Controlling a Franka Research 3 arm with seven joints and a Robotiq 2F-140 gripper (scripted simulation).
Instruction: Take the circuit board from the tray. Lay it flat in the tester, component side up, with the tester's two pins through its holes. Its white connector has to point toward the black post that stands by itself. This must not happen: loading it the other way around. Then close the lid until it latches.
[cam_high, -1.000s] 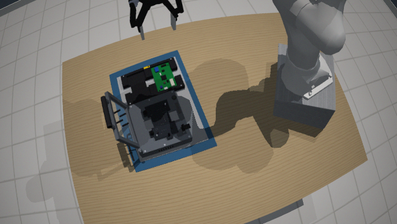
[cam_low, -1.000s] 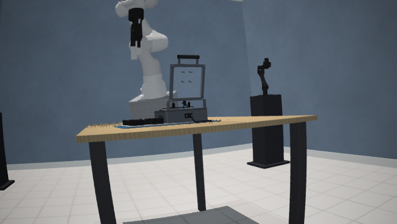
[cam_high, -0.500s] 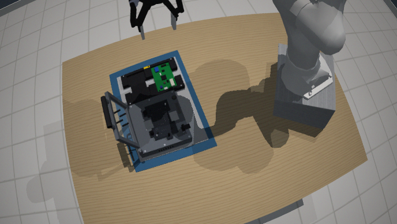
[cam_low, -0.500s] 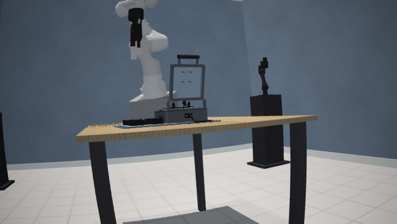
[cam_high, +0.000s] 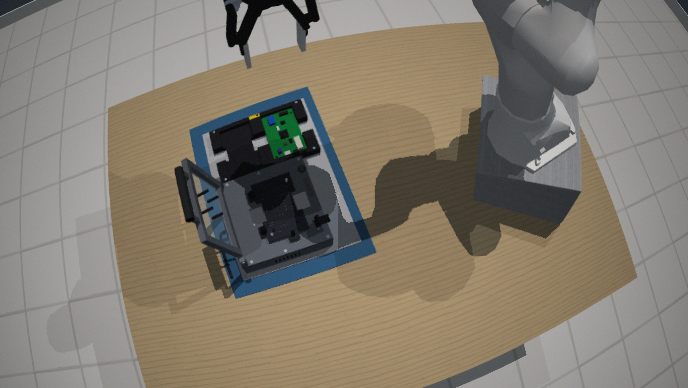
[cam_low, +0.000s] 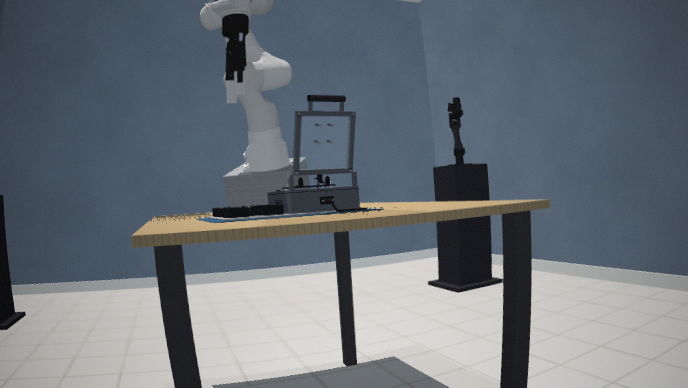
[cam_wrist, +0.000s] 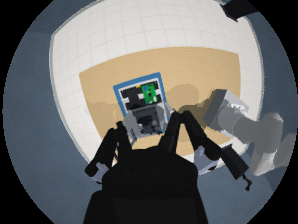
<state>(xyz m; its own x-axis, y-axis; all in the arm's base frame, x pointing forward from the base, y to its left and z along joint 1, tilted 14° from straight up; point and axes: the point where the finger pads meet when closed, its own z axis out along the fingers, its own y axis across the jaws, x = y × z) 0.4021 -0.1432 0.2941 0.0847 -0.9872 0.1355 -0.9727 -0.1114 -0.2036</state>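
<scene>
The green circuit board lies 31 cm below my hand. The rest, counted from my hand: black post: 2 cm behind, 23 cm to the left, 25 cm below; see-through lid: 17 cm ahead, 19 cm to the left, 15 cm below.
</scene>
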